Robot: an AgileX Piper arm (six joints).
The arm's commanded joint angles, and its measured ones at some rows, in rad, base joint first. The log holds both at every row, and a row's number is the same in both.
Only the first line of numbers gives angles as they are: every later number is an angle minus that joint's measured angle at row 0.
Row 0, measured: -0.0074, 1.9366, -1.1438, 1.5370, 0.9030, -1.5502
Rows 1 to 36, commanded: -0.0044, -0.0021, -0.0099, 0.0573, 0.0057, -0.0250; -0.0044, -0.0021, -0.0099, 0.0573, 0.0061, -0.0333; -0.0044, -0.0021, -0.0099, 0.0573, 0.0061, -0.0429; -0.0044, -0.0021, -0.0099, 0.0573, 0.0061, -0.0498; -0.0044, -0.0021, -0.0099, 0.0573, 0.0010, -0.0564; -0.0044, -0.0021, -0.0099, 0.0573, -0.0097, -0.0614; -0.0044, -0.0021, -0.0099, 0.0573, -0.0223, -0.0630; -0.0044, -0.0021, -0.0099, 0.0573, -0.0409, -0.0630; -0.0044, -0.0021, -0.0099, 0.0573, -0.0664, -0.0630; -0.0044, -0.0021, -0.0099, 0.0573, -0.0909, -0.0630; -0.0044, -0.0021, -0.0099, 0.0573, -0.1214, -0.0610; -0.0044, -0.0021, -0.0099, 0.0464, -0.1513, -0.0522; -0.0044, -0.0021, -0.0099, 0.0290, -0.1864, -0.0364; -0.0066, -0.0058, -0.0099, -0.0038, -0.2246, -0.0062; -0.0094, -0.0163, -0.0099, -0.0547, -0.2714, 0.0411; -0.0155, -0.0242, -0.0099, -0.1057, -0.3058, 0.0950; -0.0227, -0.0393, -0.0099, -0.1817, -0.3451, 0.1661; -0.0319, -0.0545, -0.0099, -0.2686, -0.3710, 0.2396; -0.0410, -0.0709, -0.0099, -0.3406, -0.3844, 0.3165; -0.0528, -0.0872, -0.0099, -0.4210, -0.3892, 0.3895; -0.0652, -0.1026, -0.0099, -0.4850, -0.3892, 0.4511; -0.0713, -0.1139, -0.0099, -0.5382, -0.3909, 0.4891; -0.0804, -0.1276, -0.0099, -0.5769, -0.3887, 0.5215; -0.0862, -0.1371, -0.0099, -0.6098, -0.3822, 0.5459; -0.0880, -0.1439, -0.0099, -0.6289, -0.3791, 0.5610; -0.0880, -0.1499, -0.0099, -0.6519, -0.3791, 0.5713; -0.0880, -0.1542, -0.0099, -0.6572, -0.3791, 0.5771; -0.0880, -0.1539, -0.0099, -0.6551, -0.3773, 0.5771; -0.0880, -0.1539, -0.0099, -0.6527, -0.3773, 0.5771; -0.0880, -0.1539, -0.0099, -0.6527, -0.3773, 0.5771; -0.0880, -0.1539, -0.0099, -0.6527, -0.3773, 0.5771; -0.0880, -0.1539, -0.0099, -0.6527, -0.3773, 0.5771; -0.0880, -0.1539, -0.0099, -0.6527, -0.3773, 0.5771; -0.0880, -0.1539, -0.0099, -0.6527, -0.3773, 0.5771; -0.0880, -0.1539, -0.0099, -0.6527, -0.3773, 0.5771; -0.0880, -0.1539, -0.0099, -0.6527, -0.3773, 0.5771
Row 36, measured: -0.0848, -0.1434, -0.0039, -0.6468, -0.3812, 0.5733
